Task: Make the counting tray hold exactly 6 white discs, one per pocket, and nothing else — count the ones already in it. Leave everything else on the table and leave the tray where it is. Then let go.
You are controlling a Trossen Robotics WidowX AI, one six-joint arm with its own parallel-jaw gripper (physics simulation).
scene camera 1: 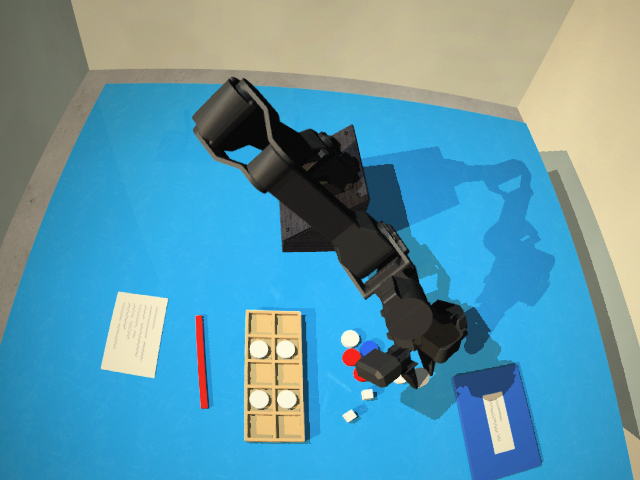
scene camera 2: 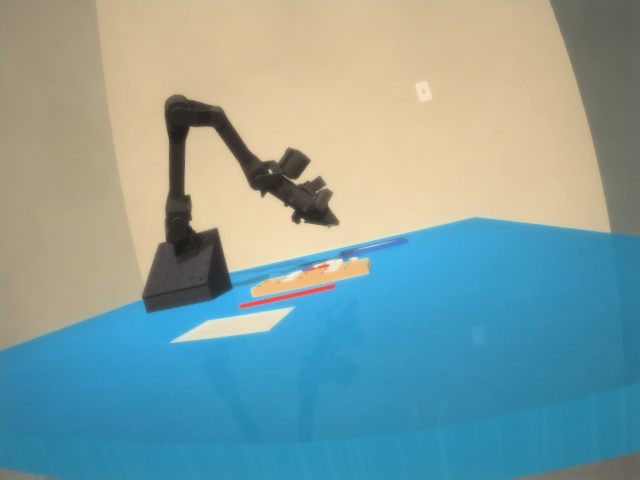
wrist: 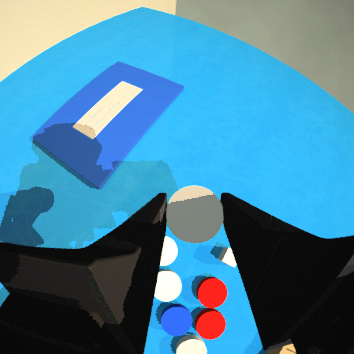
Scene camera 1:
my gripper: 422,381
wooden counting tray: 272,374
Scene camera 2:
my gripper: 336,224
wooden counting tray: 359,267
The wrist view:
my gripper: 193,199
blue disc: 175,318, on the table
